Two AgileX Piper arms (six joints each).
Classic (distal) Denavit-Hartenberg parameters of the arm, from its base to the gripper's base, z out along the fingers. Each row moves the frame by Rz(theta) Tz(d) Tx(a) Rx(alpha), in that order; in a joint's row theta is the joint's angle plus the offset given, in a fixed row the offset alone. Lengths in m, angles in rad.
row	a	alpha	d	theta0
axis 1	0.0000	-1.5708	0.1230	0.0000
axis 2	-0.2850	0.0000	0.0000	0.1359
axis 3	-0.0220	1.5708	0.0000	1.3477
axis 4	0.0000	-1.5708	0.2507	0.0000
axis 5	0.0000	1.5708	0.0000	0.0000
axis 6	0.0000	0.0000	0.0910	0.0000
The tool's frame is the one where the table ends.
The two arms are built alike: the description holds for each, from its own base.
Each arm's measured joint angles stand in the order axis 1, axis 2, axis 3, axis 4, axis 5, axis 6.
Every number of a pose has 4 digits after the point.
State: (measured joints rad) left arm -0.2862 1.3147 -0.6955 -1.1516 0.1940 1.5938; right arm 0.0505 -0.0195 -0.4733 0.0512 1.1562 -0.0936
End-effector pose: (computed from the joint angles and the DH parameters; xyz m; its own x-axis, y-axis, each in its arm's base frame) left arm 0.2510 -0.0906 0.2463 -0.3155 0.5385 -0.7813 0.6142 0.7435 0.2644; right arm -0.0094 0.0038 0.2624 -0.5358 -0.1000 -0.8384 -0.1291 0.9910 -0.0357
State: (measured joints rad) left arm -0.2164 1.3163 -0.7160 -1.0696 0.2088 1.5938; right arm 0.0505 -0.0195 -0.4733 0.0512 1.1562 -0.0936
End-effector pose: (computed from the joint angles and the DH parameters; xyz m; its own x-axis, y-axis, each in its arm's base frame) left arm 0.2588 -0.0738 0.2505 -0.3037 0.5788 -0.7568 0.5931 0.7365 0.3252; right arm -0.0094 0.0038 0.2624 -0.5358 -0.1000 -0.8384 -0.1291 0.9910 -0.0357
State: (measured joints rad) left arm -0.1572 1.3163 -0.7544 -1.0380 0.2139 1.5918; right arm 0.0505 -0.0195 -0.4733 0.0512 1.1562 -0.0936
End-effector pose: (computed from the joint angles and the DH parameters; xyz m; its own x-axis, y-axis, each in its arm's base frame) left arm 0.2679 -0.0593 0.2616 -0.2979 0.5793 -0.7587 0.5487 0.7543 0.3605; right arm -0.0094 0.0038 0.2624 -0.5358 -0.1000 -0.8384 -0.1291 0.9910 -0.0357
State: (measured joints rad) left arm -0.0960 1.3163 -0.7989 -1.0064 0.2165 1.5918; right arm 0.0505 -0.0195 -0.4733 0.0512 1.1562 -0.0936
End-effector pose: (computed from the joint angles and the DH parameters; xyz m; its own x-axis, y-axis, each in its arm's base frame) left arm 0.2769 -0.0433 0.2749 -0.2891 0.5825 -0.7597 0.4965 0.7697 0.4013; right arm -0.0094 0.0038 0.2624 -0.5358 -0.1000 -0.8384 -0.1291 0.9910 -0.0357
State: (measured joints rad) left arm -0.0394 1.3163 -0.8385 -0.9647 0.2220 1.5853; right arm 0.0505 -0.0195 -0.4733 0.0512 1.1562 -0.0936
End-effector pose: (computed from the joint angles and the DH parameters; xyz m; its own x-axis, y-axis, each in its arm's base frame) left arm 0.2833 -0.0277 0.2865 -0.2837 0.5929 -0.7537 0.4506 0.7762 0.4410; right arm -0.0094 0.0038 0.2624 -0.5358 -0.1000 -0.8384 -0.1291 0.9910 -0.0357
